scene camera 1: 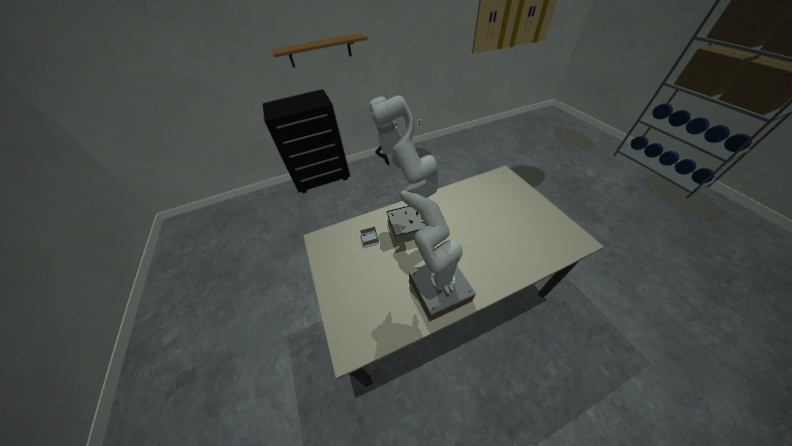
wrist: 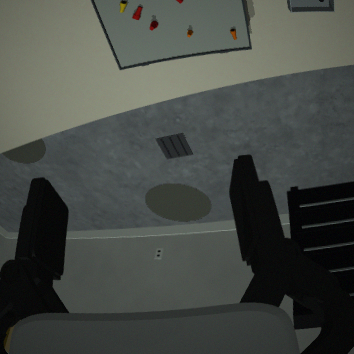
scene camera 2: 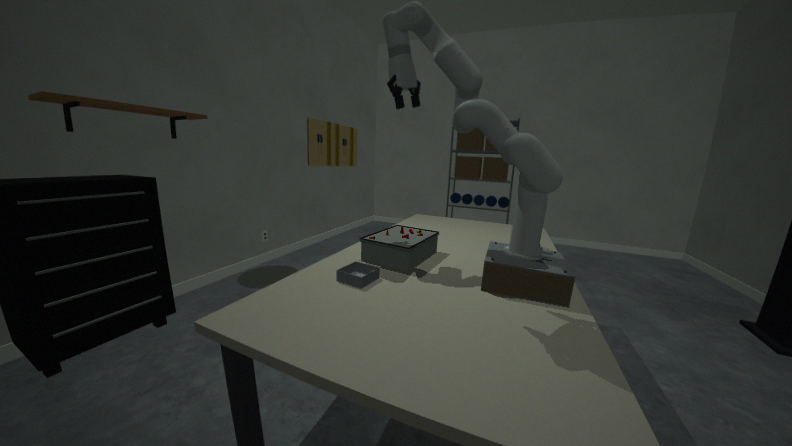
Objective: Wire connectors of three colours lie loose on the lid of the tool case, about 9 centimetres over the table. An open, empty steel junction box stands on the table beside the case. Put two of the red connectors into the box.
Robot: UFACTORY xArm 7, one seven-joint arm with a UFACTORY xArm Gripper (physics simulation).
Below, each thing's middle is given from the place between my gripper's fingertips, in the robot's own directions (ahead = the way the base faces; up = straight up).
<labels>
Now: the tool case (scene camera 2: 392, 250) 5 cm ahead of my hand, 9 cm to the right of it and 53 cm below it. Round my hand: steel junction box (scene camera 2: 357, 274) (6 cm ahead, 21 cm to the left, 56 cm below).
</labels>
